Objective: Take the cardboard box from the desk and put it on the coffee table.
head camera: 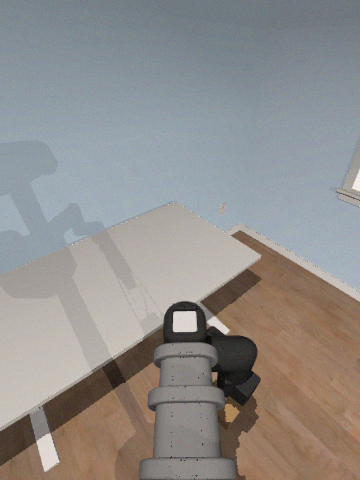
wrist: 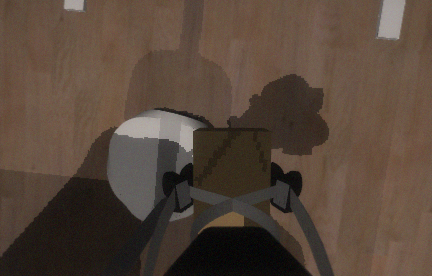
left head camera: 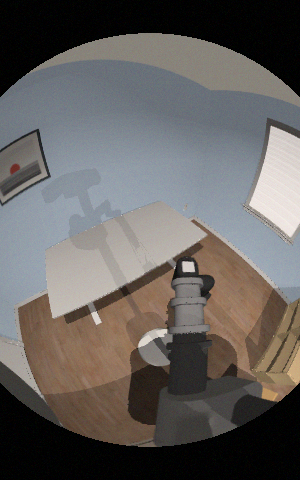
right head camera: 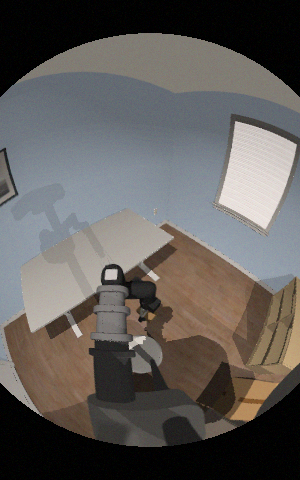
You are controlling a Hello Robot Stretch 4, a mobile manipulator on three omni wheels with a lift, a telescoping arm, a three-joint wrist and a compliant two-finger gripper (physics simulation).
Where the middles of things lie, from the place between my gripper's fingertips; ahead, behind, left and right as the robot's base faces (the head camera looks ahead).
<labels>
Right now my hand is 2 cm below the small cardboard box (wrist: 232, 162).
</labels>
